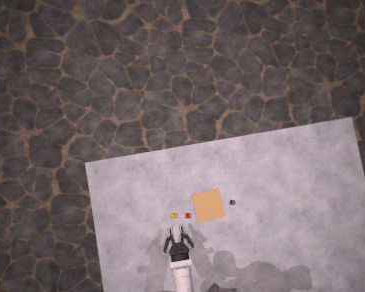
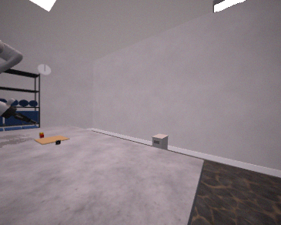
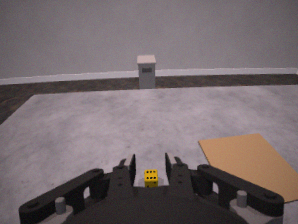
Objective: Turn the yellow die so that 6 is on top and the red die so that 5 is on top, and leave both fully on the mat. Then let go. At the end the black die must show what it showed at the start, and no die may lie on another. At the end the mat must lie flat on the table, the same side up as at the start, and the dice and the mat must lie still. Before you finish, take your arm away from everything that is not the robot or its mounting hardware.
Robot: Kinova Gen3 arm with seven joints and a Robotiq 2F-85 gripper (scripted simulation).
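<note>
Right now the yellow die is 5 cm ahead of my hand, 1 cm to the right of it and 9 cm below it. From my hand the other things lie so: tan mat: 5 cm ahead, 18 cm to the right, 10 cm below; then red die: 3 cm ahead, 7 cm to the right, 9 cm below; then black die: 3 cm ahead, 30 cm to the right, 9 cm below.
</note>
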